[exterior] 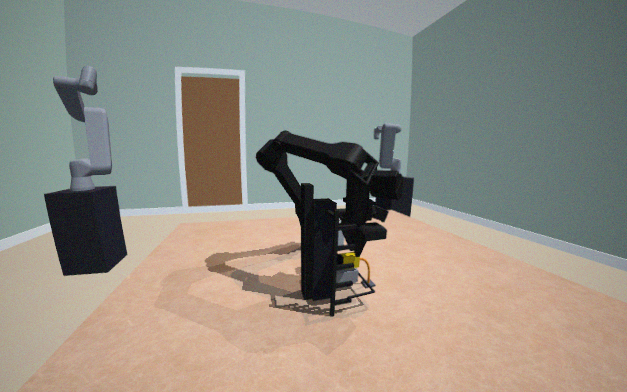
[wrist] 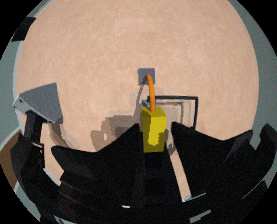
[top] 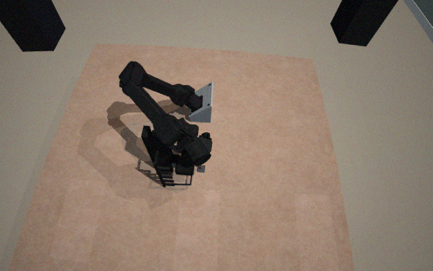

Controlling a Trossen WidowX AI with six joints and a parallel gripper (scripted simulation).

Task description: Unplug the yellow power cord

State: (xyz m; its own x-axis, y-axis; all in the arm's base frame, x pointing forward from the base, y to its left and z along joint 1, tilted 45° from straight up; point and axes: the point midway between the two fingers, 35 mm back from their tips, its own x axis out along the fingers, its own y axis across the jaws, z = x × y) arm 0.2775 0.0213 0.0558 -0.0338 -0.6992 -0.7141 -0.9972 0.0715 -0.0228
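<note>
The yellow plug is 30 mm to the right of my gripper tip and 10 mm below it.
</note>
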